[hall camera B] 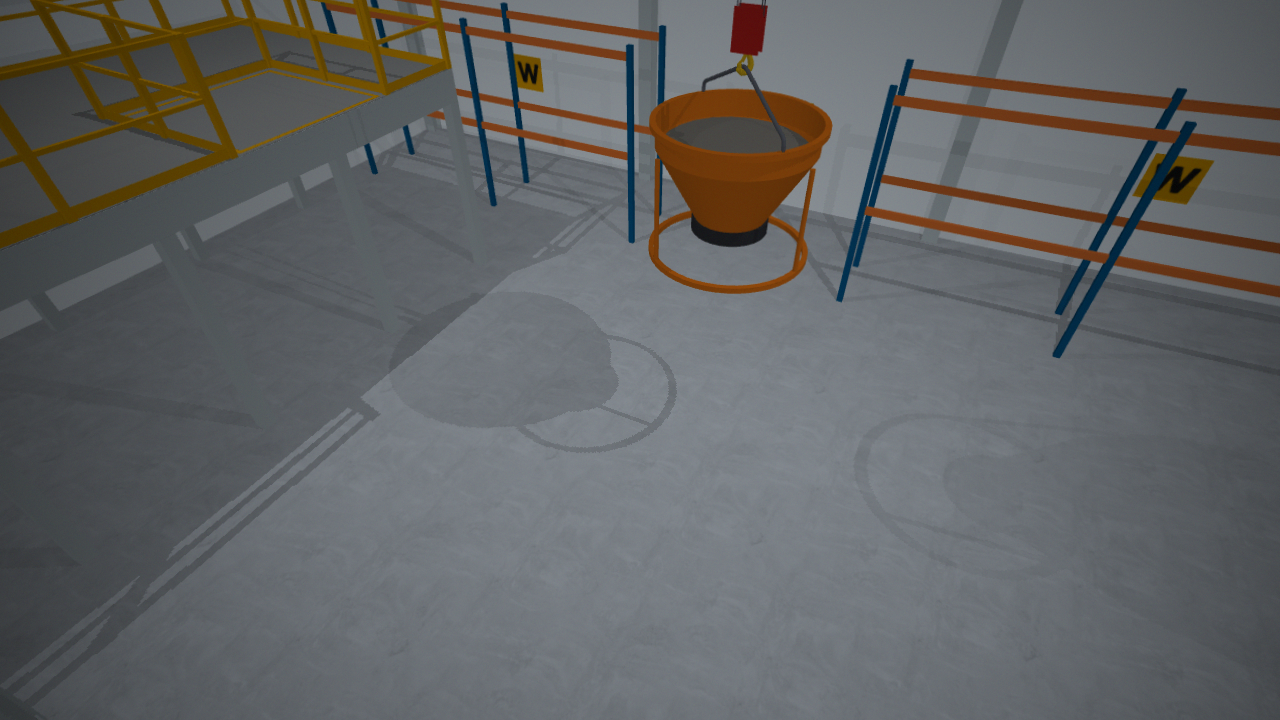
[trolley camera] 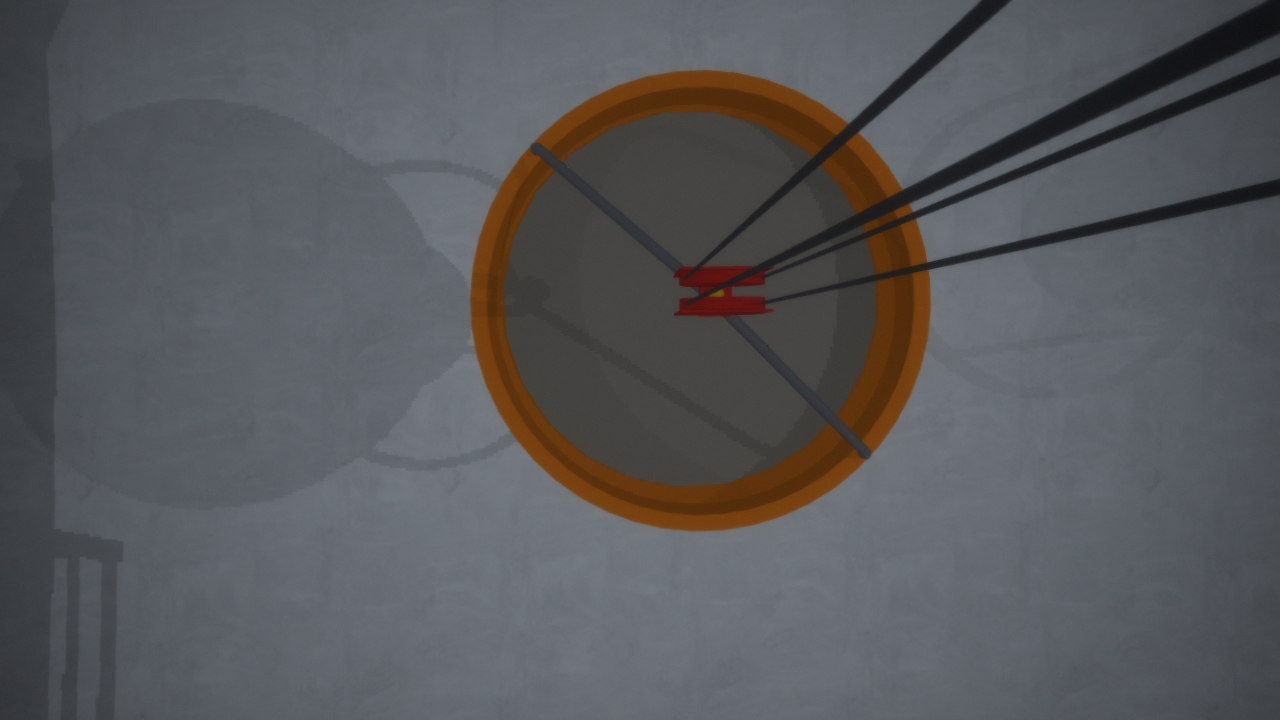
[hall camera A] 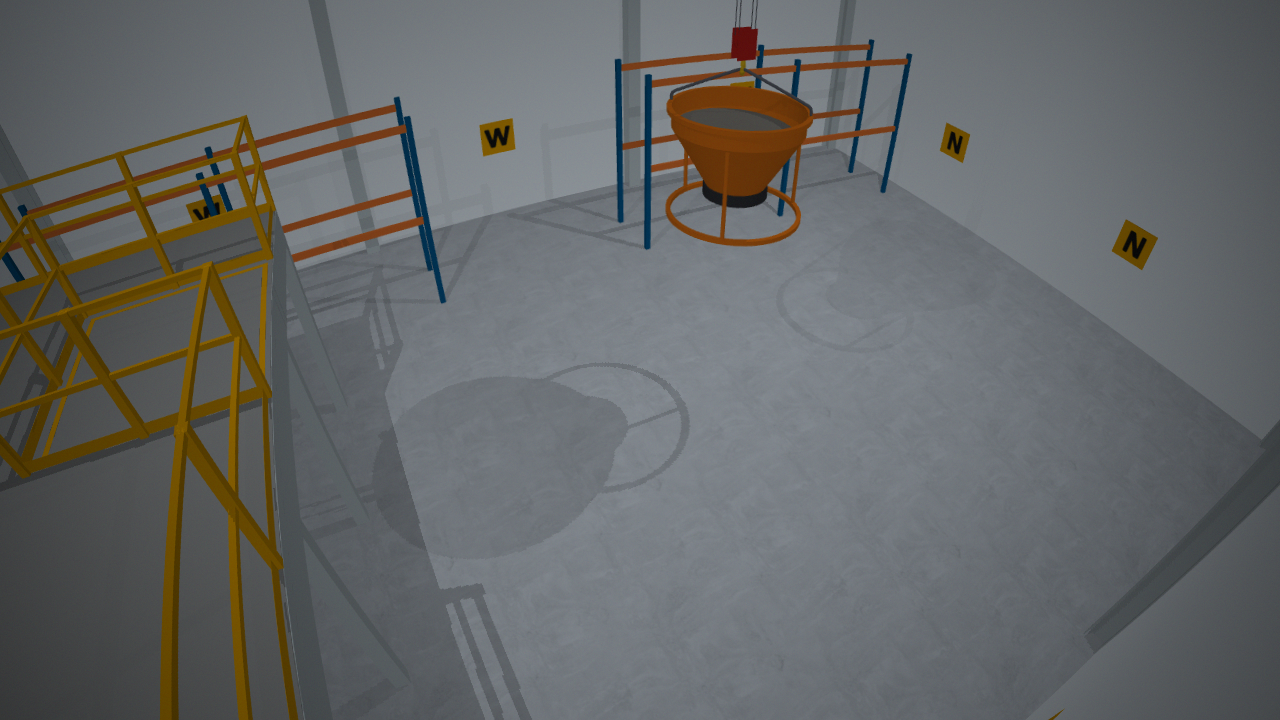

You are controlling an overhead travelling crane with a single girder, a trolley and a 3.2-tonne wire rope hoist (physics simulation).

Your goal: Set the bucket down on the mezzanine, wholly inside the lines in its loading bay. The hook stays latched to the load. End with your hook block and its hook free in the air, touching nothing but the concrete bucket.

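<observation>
The orange concrete bucket [hall camera A: 738, 165] [hall camera B: 738, 189] [trolley camera: 700, 519] hangs upright in the air above the floor, filled with grey concrete. My red hook block [hall camera A: 743, 42] [hall camera B: 749, 28] [trolley camera: 723, 275] is above it. The yellow hook [hall camera A: 742, 66] [hall camera B: 744, 64] [trolley camera: 717, 292] is latched to the bucket's grey bail. The mezzanine [hall camera A: 89, 573] [hall camera B: 286, 152] is on the left in both hall views, with the bucket to its right and apart from it. Thin yellow lines show on its deck, partly hidden by railings. I cannot tell the whole bay outline. The mezzanine deck does not show in the trolley view.
Yellow railings [hall camera A: 234, 501] [hall camera B: 201, 94] stand around parts of the mezzanine. A blue and orange rack [hall camera A: 434, 259] [hall camera B: 631, 197] stands by the west wall near the mezzanine. Another rack [hall camera A: 648, 197] [hall camera B: 1128, 232] stands behind the bucket in hall view A and right of it in hall view B.
</observation>
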